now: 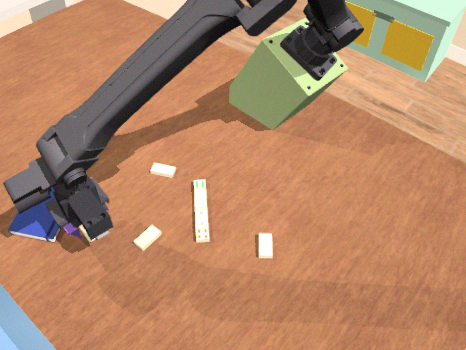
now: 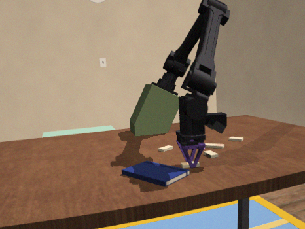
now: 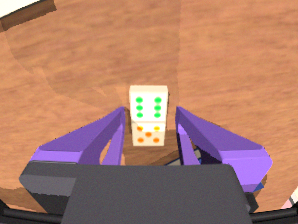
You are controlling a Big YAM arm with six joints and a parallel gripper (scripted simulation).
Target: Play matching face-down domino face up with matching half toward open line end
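Now: the book 12 cm to the right of my hand and 1 cm ahead of it.
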